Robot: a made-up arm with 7 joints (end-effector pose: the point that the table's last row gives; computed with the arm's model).
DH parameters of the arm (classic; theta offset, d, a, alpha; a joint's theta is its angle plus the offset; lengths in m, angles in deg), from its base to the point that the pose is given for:
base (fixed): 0 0.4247 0.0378 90
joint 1: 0 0.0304 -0.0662 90
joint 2: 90 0.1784 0.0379 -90
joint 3: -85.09 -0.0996 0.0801 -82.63
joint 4: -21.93 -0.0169 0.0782 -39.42
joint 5: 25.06 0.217 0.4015 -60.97
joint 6: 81.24 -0.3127 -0.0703 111
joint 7: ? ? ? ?
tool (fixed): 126.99 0.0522 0 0
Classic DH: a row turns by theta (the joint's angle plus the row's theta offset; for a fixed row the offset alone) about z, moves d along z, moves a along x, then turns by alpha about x.
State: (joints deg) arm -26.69 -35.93 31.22 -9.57 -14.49 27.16 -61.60
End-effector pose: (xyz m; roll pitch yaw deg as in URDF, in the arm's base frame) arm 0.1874 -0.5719 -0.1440 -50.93 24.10 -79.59
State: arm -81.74 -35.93 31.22 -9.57 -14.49 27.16 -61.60
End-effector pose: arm -0.3426 -0.5719 -0.0237 -111.08 21.66 -104.98
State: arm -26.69 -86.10 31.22 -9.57 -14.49 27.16 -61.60
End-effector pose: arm 0.4127 -0.0276 -0.2572 -35.07 41.65 -25.45
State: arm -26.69 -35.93 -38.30 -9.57 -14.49 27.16 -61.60
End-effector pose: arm -0.3734 -0.0213 -0.3712 -129.08 51.33 -162.07
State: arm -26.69 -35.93 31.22 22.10 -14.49 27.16 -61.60
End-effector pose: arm 0.4139 -0.3969 -0.1632 -18.56 32.06 -52.40
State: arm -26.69 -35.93 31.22 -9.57 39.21 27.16 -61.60
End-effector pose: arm 0.2837 -0.3072 -0.3272 5.69 59.59 -49.12
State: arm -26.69 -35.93 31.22 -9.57 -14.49 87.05 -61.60
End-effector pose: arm -0.0005 -0.6451 -0.3573 -96.33 48.22 -150.66
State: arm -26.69 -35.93 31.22 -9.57 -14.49 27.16 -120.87
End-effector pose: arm 0.0369 -0.2771 -0.1463 -60.77 76.65 -60.04
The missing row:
joint 7: 1.63 -0.2065 -0.3336 148.54
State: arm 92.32 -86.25 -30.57 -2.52 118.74 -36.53 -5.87
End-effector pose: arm 0.6384 0.2026 0.2932 116.03 34.87 13.28
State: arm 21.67 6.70 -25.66 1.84 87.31 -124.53 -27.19
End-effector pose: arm 0.2144 0.1615 0.4194 29.28 27.42 158.36
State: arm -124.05 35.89 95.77 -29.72 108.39 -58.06 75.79
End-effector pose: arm -0.2991 -0.3753 0.9681 99.33 -33.37 -137.78
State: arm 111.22 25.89 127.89 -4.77 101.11 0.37 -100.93
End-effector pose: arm -0.0615 -0.2462 0.7277 141.41 -47.02 -175.81
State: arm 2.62 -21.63 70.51 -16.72 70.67 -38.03 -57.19
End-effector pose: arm 0.3370 -0.3118 0.3453 59.47 -38.32 -87.24
